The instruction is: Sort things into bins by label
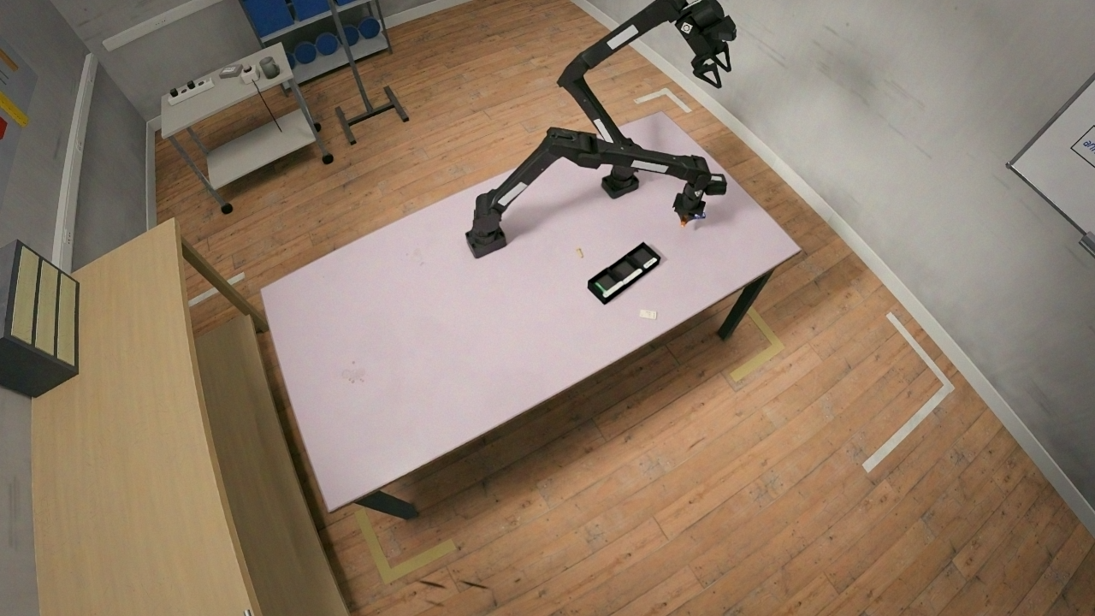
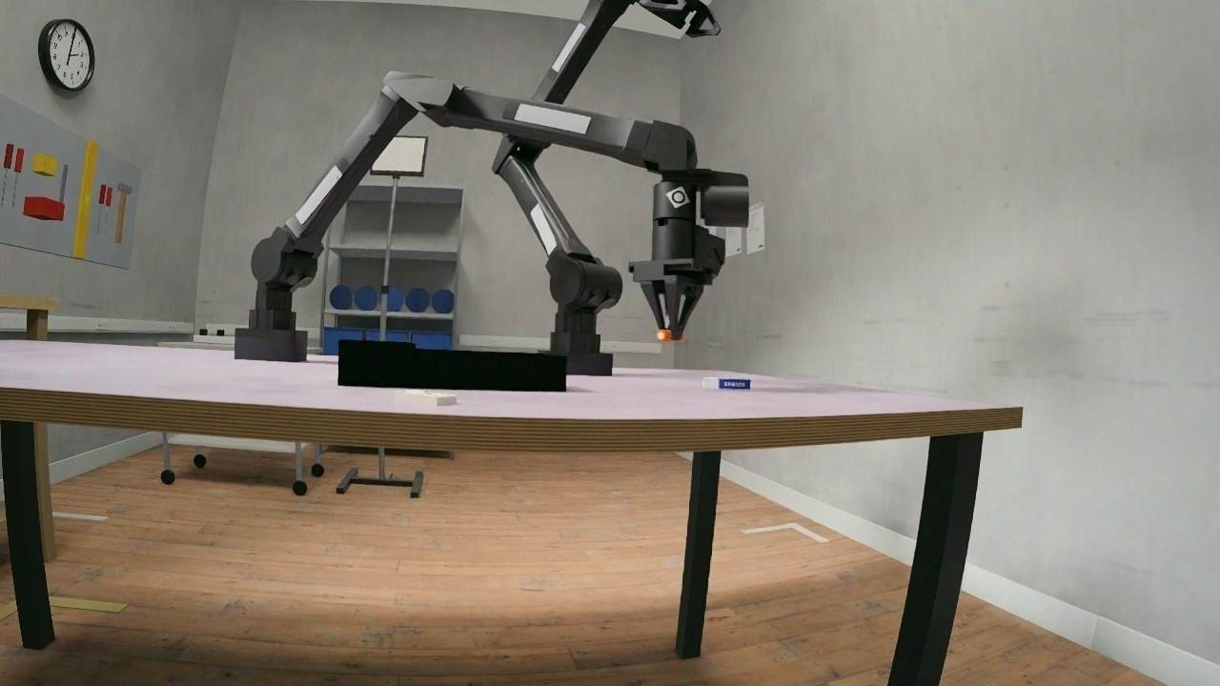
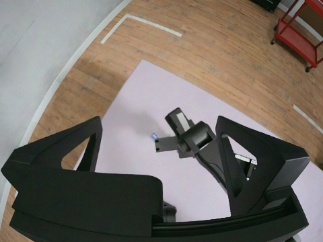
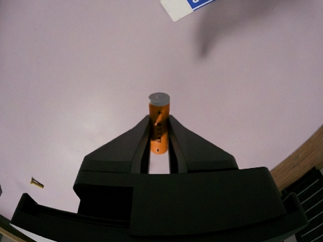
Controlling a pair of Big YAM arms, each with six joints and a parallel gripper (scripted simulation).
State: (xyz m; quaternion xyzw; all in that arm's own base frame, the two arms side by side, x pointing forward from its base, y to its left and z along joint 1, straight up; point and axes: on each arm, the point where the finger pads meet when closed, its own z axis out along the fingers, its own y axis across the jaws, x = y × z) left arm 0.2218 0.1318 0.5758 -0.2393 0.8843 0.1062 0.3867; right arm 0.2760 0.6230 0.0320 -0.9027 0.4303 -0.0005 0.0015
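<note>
My right hand is right at the orange battery. Also, from my right hand: eraser 4 cm behind, 9 cm to the left, 6 cm below; then white die 21 cm ahead, 29 cm to the right, 6 cm below; then brass bolt 10 cm behind, 36 cm to the right, 6 cm below.
</note>
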